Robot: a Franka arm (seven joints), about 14 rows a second.
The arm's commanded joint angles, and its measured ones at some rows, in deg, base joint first. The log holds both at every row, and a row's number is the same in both.
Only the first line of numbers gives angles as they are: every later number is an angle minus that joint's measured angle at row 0.
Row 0, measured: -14.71 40.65 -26.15 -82.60 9.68 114.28 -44.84
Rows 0 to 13, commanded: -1.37 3.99 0.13 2.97 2.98 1.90 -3.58; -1.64 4.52 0.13 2.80 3.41 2.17 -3.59; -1.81 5.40 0.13 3.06 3.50 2.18 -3.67; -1.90 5.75 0.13 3.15 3.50 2.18 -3.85; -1.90 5.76 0.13 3.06 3.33 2.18 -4.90; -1.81 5.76 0.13 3.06 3.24 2.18 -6.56; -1.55 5.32 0.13 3.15 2.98 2.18 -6.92; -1.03 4.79 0.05 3.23 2.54 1.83 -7.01; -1.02 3.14 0.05 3.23 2.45 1.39 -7.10; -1.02 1.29 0.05 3.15 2.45 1.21 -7.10; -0.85 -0.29 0.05 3.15 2.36 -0.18 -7.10; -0.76 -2.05 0.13 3.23 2.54 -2.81 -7.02; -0.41 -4.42 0.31 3.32 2.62 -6.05 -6.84; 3.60 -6.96 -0.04 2.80 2.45 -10.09 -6.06
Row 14, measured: -0.58 -1.44 0.24 4.44 2.30 -4.39 -6.11
